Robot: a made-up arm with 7 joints.
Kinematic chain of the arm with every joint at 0, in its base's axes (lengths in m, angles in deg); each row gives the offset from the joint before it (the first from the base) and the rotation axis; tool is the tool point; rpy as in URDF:
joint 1: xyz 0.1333 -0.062 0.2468 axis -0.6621 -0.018 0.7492
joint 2: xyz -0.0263 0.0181 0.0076 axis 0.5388 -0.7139 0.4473
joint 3: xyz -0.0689 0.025 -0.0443 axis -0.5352 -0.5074 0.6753
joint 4: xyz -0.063 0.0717 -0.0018 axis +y
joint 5: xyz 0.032 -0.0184 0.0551 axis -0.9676 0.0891 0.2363
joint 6: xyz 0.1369 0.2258 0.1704 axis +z
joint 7: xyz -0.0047 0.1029 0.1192 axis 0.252 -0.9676 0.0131
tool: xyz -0.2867 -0.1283 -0.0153 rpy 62.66 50 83.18
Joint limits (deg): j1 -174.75..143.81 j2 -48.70..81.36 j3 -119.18..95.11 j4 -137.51..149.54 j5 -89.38..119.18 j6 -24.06..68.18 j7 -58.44..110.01
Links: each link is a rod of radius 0.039 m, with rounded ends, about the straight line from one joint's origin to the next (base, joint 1, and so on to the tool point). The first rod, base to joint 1, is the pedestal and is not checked.
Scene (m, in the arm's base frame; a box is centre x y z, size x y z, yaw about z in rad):
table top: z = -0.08
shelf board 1: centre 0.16 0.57 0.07 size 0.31 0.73 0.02 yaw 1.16
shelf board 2: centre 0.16 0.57 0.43 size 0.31 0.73 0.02 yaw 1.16
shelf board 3: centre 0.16 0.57 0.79 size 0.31 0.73 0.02 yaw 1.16
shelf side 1: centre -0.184 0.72 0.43 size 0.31 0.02 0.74 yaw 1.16
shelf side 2: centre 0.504 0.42 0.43 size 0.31 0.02 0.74 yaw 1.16
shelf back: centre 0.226 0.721 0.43 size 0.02 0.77 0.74 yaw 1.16
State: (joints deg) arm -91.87 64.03 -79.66 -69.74 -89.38 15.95 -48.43
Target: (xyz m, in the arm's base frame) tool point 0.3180 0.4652 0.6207
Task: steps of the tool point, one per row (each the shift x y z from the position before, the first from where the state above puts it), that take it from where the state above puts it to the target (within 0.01 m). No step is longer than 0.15 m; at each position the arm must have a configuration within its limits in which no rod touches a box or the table.
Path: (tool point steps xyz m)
1: -0.0499 -0.0255 0.0464
2: -0.0462 -0.0349 0.0353
3: -0.0480 -0.0458 0.0292
4: -0.0499 -0.0602 0.0315
5: -0.0443 -0.0771 0.0412
6: -0.0270 -0.0926 0.0542
7: 0.0026 -0.1023 0.0644
8: 0.0233 0.1275 -0.0370
9: 0.0713 0.1101 -0.0095
10: 0.0984 0.0767 0.0163
11: 0.1042 0.0409 0.0331
12: 0.0962 0.0126 0.0381
13: 0.0849 -0.0038 0.0315
14: 0.0796 -0.0114 0.0169

